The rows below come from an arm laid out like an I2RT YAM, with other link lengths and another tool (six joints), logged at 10 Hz.
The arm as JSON. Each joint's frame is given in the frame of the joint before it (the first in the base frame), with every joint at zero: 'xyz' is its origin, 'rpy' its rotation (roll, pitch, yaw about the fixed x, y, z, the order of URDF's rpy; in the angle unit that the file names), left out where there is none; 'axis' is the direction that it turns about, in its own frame. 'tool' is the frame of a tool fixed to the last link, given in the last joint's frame.
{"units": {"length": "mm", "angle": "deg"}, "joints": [
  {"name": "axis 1", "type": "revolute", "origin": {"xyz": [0.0, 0.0, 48.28]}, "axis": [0.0, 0.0, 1.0]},
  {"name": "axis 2", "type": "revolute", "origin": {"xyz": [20.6, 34.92, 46.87], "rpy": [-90.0, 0.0, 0.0]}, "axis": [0.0, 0.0, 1.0]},
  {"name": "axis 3", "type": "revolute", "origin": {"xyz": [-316.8, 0.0, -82.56], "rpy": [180.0, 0.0, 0.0]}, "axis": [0.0, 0.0, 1.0]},
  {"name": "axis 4", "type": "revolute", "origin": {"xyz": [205.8, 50.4, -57.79]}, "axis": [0.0, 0.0, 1.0]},
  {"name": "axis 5", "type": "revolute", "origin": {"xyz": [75.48, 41.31, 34.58], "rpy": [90.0, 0.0, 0.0]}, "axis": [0.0, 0.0, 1.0]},
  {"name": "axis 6", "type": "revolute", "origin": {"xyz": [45.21, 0.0, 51.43], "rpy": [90.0, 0.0, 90.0]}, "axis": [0.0, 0.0, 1.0]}
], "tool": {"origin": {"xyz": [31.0, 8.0, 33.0], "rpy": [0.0, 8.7, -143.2]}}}
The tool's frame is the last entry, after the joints.
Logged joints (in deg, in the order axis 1, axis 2, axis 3, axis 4, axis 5, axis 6), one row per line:
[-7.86 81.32 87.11 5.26 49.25 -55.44]
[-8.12 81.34 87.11 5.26 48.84 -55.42]
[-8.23 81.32 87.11 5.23 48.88 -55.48]
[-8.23 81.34 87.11 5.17 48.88 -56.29]
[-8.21 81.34 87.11 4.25 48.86 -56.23]
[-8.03 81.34 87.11 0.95 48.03 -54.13]
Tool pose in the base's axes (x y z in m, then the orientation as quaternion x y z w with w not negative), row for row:
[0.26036 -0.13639 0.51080 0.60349 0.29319 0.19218 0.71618]
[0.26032 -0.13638 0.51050 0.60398 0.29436 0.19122 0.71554]
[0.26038 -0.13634 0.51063 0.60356 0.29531 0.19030 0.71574]
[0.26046 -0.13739 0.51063 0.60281 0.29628 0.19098 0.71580]
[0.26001 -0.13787 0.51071 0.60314 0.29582 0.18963 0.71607]
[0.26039 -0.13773 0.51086 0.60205 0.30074 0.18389 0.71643]
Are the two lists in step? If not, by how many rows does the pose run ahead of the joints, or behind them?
The pose runs 2 rows behind the joints: the pose in row i belongs to the joints in row i - 2.
